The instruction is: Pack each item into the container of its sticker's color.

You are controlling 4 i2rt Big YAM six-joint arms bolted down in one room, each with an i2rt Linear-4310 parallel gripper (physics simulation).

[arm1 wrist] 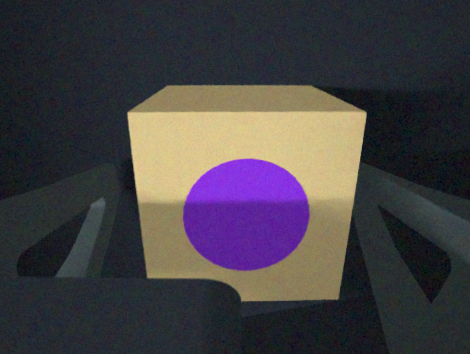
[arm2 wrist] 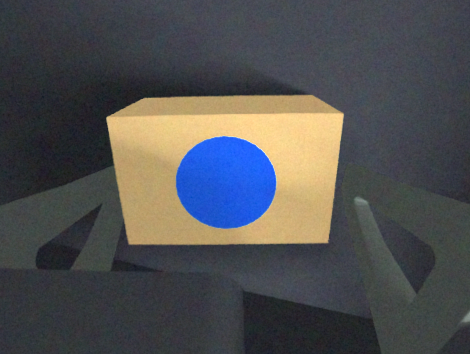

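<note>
In the arm1 wrist view, a tan box (arm1 wrist: 165, 150) with a round purple sticker (arm1 wrist: 246, 215) fills the middle, very close to the camera. The arm1 gripper (arm1 wrist: 239, 172) is open, with one finger on each side of this box. A narrow gap shows at the left finger; the right finger is at or very near the box's side. In the arm2 wrist view, a wider tan box (arm2 wrist: 305, 180) carries a round blue sticker (arm2 wrist: 226, 182). The arm2 gripper (arm2 wrist: 231, 172) is open around it, with a narrow gap at the right finger. The arm3 and arm4 grippers do not show.
A dark surface (arm1 wrist: 240, 40) lies behind and around the purple-stickered box. A similar dark surface (arm2 wrist: 235, 35) surrounds the blue-stickered box, with a shadow behind it. No walls or rims are clear in either view. The colored containers do not show in these views.
</note>
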